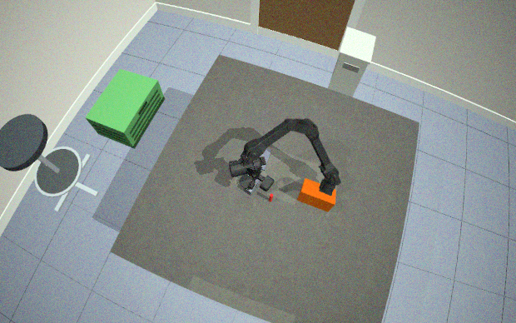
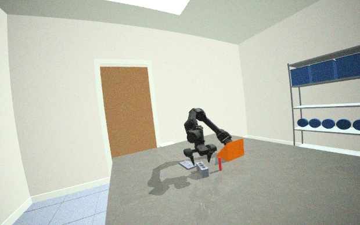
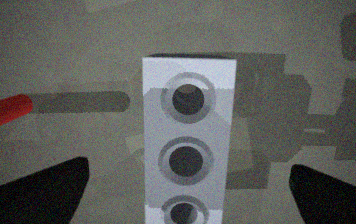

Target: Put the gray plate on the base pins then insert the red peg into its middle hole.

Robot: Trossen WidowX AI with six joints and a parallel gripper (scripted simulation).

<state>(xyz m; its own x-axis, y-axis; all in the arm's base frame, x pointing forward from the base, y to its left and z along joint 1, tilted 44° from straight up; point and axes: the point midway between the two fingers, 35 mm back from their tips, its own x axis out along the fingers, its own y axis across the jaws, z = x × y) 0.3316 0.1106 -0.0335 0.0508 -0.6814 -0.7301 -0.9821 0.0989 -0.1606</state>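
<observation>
My gripper tip is now 2 cm above the gray plate. From my gripper tip the other things lie so: red peg 11 cm behind, 3 cm to the left, 2 cm below.
</observation>
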